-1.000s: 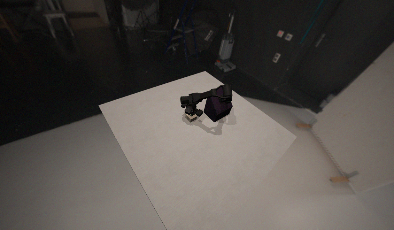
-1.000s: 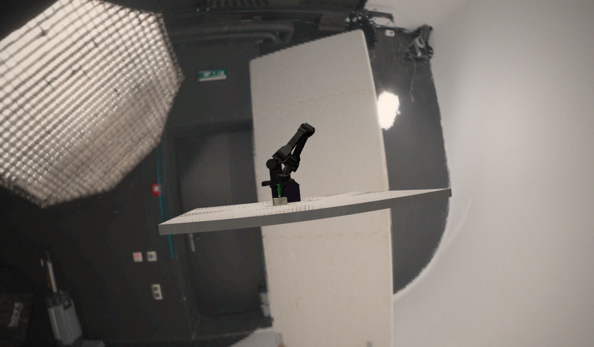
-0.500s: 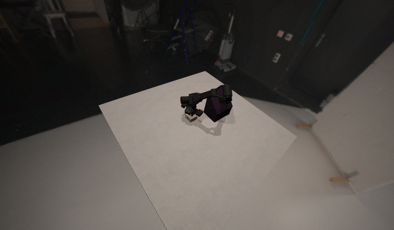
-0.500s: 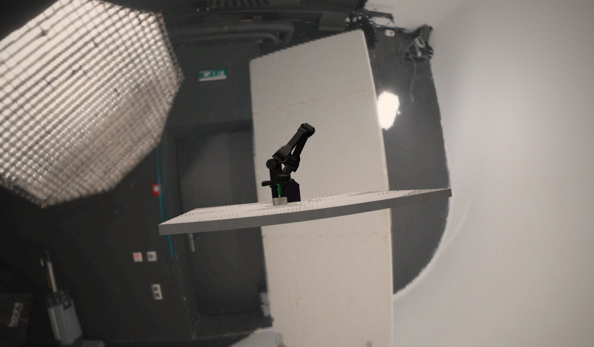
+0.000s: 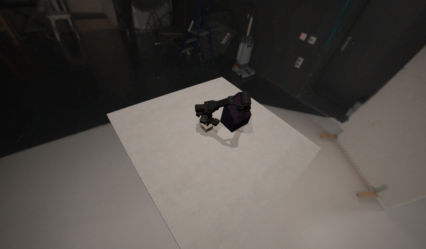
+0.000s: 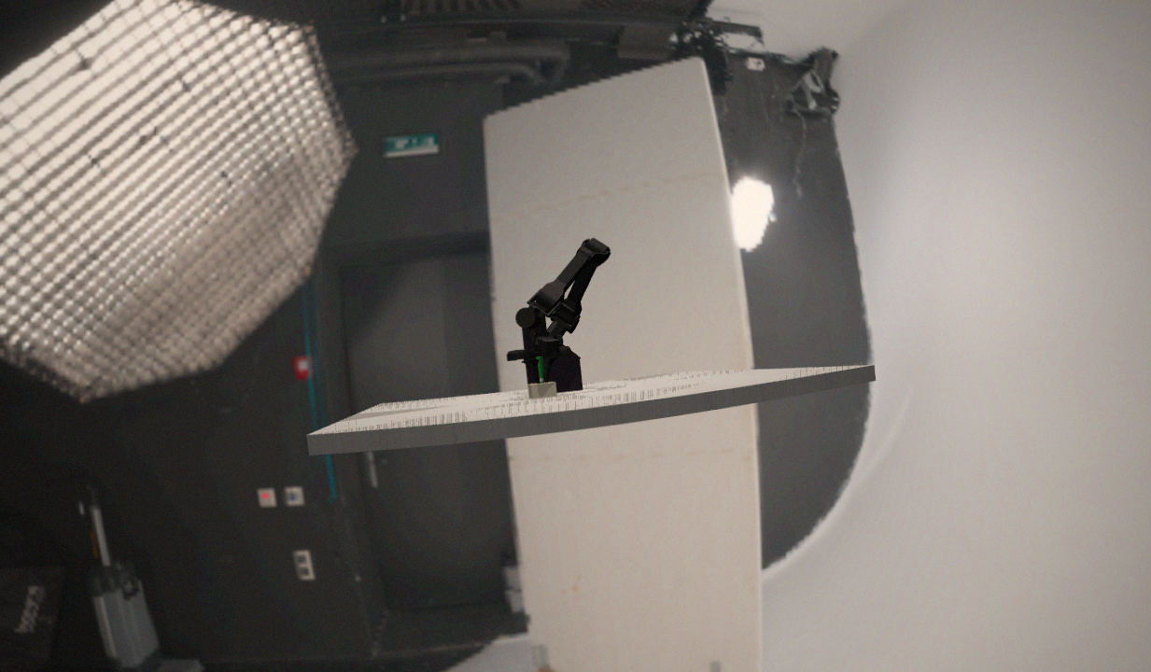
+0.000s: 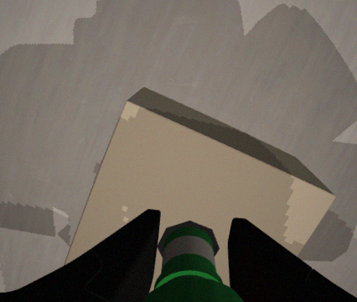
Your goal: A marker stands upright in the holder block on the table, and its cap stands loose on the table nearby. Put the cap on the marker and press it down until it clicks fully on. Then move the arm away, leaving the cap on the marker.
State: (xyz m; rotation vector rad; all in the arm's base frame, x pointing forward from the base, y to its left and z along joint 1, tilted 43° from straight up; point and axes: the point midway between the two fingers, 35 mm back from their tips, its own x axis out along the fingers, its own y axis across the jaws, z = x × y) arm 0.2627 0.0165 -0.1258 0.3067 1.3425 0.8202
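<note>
Now: gripper tip 1 cm past the green cap and 5 cm below it. Also, from my gripper tip: beige holder block 1 cm behind, 2 cm below.
</note>
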